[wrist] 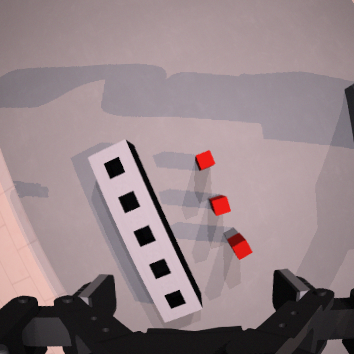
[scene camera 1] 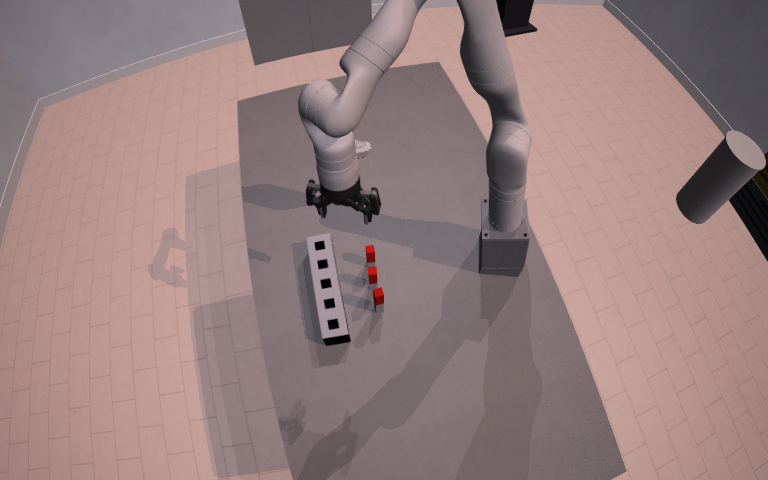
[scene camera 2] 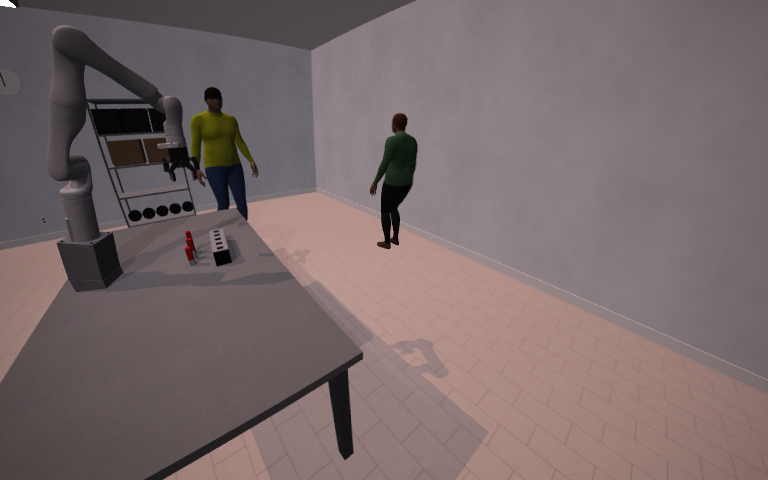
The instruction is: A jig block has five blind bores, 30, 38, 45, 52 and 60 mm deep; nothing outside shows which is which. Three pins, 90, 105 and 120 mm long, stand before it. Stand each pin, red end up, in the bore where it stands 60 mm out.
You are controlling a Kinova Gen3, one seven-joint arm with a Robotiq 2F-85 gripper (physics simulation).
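Where they show: gripper, fingertip midpoint: [wrist: 193, 291] [scene camera 1: 345, 217] [scene camera 2: 184, 180]; arm's base, origin of the base link: [scene camera 1: 505, 217] [scene camera 2: 86, 237].
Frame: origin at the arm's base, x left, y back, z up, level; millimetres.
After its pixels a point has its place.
The pale jig block [scene camera 1: 323, 273] @[x -136, y -477, z -141 mm] [scene camera 2: 222, 258] @[x -256, y -442, z -182 mm] [wrist: 136, 218] @[x -135, y -475, z -141 mm] lies on the table with its five square bores facing up, dark and empty; their depths cannot be seen. Three pins stand upright in a row beside it, red ends up: one at the top of the row in scene camera 1 [scene camera 1: 369, 253] @[x -131, y -339, z -132 mm] [scene camera 2: 189, 253] @[x -151, y -331, z -150 mm] [wrist: 205, 160] @[x -138, y -333, z -125 mm], a middle pin [scene camera 1: 372, 275] @[x -61, y -363, z -117 mm] [scene camera 2: 190, 243] @[x -83, y -358, z -130 mm] [wrist: 220, 205] @[x -72, y -359, z -110 mm], and a bottom pin [scene camera 1: 378, 296] @[x 7, y -379, z -99 mm] [scene camera 2: 188, 233] @[x -14, y -374, z -101 mm] [wrist: 241, 247] @[x -6, y -373, z -96 mm]. Which length each has I cannot tell. My gripper [scene camera 1: 345, 216] @[x -82, y -407, z 171 mm] [scene camera 2: 185, 177] @[x -82, y -407, z 171 mm] [wrist: 193, 291] @[x -82, y -407, z 171 mm] is open and empty, high above the table.
The robot's base [scene camera 1: 501, 254] @[x 59, y -29, z -84 mm] [scene camera 2: 90, 263] @[x -66, y 18, z -91 mm] stands on the table [scene camera 1: 430, 350] @[x 175, y -305, z -216 mm] [scene camera 2: 169, 350] @[x -652, y -116, z -216 mm], on the pins' side away from the block. A grey cylinder [scene camera 1: 719, 178] shows at the right in scene camera 1. Two people [scene camera 2: 219, 141] [scene camera 2: 400, 161] and a shelf rack [scene camera 2: 127, 101] are beyond the table.
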